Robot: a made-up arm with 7 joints.
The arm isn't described. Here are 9 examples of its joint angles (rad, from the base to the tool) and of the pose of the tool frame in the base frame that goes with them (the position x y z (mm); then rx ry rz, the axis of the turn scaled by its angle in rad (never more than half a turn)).
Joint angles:
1: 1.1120 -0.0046 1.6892 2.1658 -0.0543 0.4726 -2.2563
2: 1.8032 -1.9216 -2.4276 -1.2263 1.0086 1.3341 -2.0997
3: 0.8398 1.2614 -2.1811 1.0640 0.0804 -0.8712 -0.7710
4: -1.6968 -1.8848 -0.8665 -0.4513 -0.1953 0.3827 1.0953
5: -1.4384 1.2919 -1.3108 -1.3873 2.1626 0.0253 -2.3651
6: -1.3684 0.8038 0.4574 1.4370 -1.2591 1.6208 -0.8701
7: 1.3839 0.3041 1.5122 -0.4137 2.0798 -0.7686 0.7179
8: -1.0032 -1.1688 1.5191 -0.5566 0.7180 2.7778 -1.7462
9: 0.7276 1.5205 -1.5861 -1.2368 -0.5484 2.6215 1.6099
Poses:
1: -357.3 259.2 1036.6 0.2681 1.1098 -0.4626
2: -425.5 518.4 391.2 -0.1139 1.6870 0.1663
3: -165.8 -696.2 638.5 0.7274 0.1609 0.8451
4: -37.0 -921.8 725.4 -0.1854 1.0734 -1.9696
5: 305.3 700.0 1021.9 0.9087 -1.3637 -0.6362
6: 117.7 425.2 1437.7 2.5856 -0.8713 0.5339
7: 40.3 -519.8 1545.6 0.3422 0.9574 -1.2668
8: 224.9 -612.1 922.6 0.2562 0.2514 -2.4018
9: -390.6 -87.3 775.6 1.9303 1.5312 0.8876
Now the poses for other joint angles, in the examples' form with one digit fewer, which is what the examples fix.
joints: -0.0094 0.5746 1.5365 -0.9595 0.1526 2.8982 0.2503
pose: -235 -213 1263 -2.057 1.099 0.626
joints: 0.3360 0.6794 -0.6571 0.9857 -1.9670 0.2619 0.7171
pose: -216 -212 1684 -0.679 0.279 -1.943
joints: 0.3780 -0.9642 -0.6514 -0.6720 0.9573 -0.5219 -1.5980
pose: 647 341 1365 -2.227 -0.582 1.966
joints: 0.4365 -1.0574 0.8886 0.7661 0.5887 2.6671 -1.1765
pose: 565 273 900 -0.468 -0.521 -0.126
